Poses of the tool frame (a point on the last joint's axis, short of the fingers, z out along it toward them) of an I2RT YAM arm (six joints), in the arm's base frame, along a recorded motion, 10 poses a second.
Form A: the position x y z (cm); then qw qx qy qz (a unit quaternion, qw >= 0).
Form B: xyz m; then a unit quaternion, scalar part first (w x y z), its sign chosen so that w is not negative. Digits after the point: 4 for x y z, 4 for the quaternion.
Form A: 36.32 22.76 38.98 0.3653 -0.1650 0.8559 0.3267
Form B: 0.3632 0.2276 0.3898 0.3653 -0.1650 0.8559 0.3267
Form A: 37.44 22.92 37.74 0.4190 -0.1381 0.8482 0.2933
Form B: 0.3744 0.2292 0.3774 0.4190 -0.1381 0.8482 0.2933
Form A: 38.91 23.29 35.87 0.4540 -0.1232 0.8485 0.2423
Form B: 0.3891 0.2329 0.3587 0.4540 -0.1232 0.8485 0.2423
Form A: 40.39 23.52 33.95 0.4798 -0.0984 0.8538 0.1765
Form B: 0.4039 0.2352 0.3395 0.4798 -0.0984 0.8538 0.1765
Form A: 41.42 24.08 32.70 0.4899 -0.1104 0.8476 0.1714
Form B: 0.4142 0.2408 0.3270 0.4899 -0.1104 0.8476 0.1714
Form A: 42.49 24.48 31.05 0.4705 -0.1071 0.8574 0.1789
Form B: 0.4249 0.2448 0.3105 0.4705 -0.1071 0.8574 0.1789
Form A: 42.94 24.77 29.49 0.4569 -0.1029 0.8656 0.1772
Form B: 0.4294 0.2477 0.2949 0.4569 -0.1029 0.8656 0.1772
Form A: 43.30 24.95 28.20 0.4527 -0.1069 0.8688 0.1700
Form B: 0.4330 0.2495 0.2820 0.4527 -0.1069 0.8688 0.1700
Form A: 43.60 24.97 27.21 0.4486 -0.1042 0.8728 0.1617
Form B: 0.4360 0.2497 0.2721 0.4486 -0.1042 0.8728 0.1617
